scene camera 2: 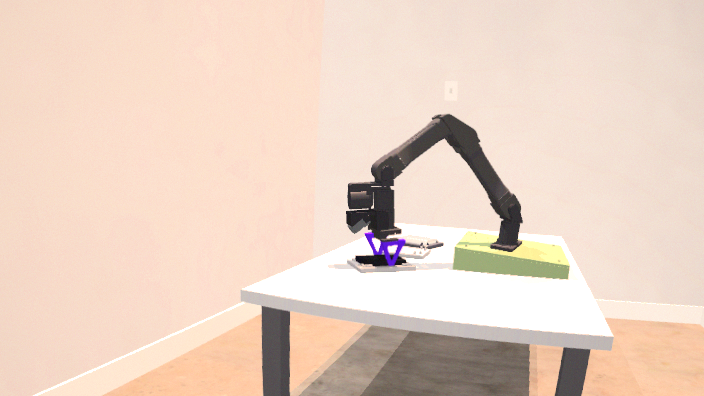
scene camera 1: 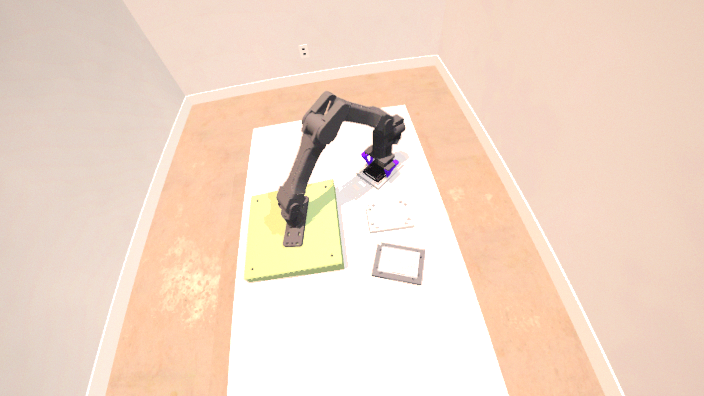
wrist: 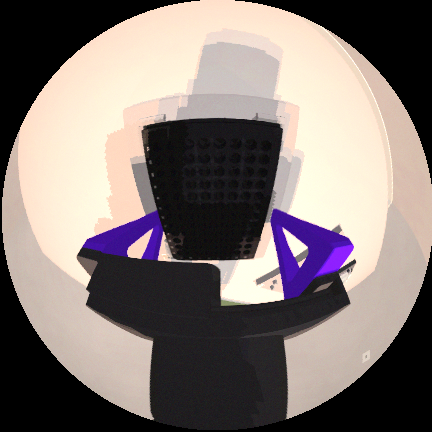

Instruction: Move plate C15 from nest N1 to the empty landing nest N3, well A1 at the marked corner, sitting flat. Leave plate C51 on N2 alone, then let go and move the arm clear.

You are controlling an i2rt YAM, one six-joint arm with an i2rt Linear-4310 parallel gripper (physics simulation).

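Plate C15 is black with many wells and lies flat on the white nest N1 at the far side of the table. My gripper is open, pointing down, with one purple finger on each side of the plate and both tips at plate height. Nothing is clamped between them. The empty white nest N3 lies just nearer in scene camera 1. The grey-framed nest N2 holds the white plate C51.
My arm stands on a yellow-green base block at the left of the white table. The three nests sit in a row along its right side. Walls enclose the room.
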